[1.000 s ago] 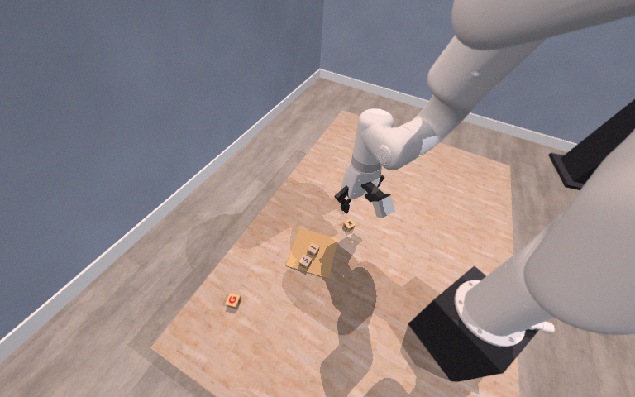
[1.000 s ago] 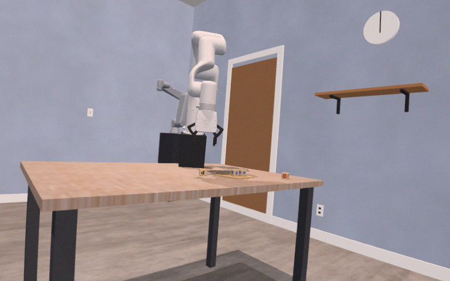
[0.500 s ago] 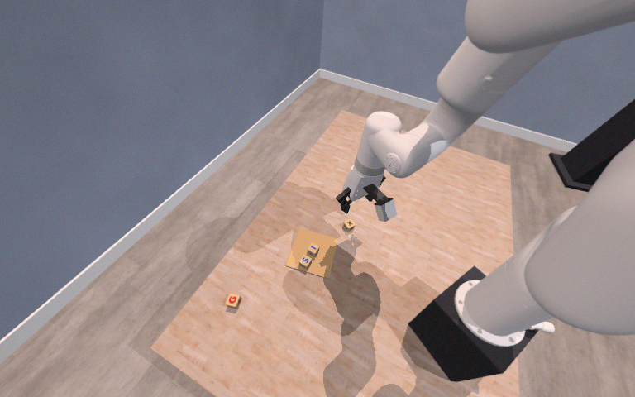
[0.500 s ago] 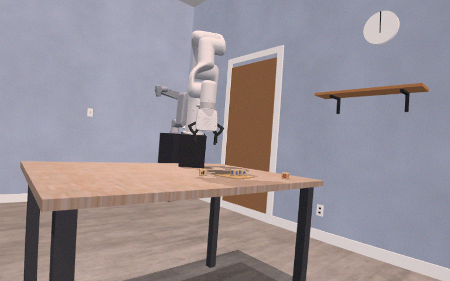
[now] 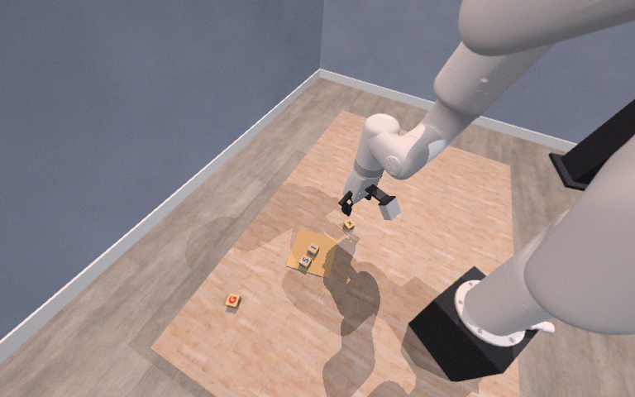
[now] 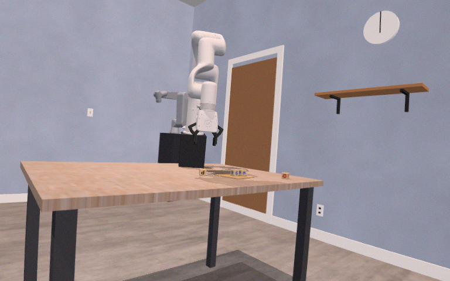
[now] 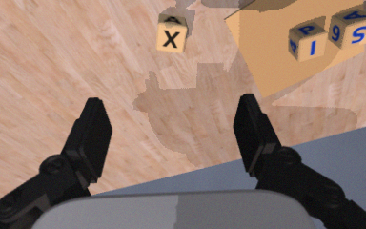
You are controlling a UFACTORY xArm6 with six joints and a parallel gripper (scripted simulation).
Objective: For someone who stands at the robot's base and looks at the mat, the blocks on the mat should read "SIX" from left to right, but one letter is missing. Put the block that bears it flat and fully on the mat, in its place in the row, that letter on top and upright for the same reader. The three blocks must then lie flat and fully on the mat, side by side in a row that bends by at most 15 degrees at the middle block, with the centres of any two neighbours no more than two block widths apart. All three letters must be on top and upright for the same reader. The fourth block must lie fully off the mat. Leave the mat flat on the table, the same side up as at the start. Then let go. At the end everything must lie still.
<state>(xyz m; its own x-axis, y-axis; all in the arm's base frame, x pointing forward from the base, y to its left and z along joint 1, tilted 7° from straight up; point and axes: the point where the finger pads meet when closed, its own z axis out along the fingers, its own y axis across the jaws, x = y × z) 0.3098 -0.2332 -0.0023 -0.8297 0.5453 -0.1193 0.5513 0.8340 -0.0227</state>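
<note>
My hand is 140 mm above the x block. Round my hand: s block 170 mm to the left, 130 mm below, 110 mm ahead; i block 130 mm to the left, 130 mm below, 100 mm ahead; mat 150 mm below, 130 mm to the left, 100 mm ahead.
</note>
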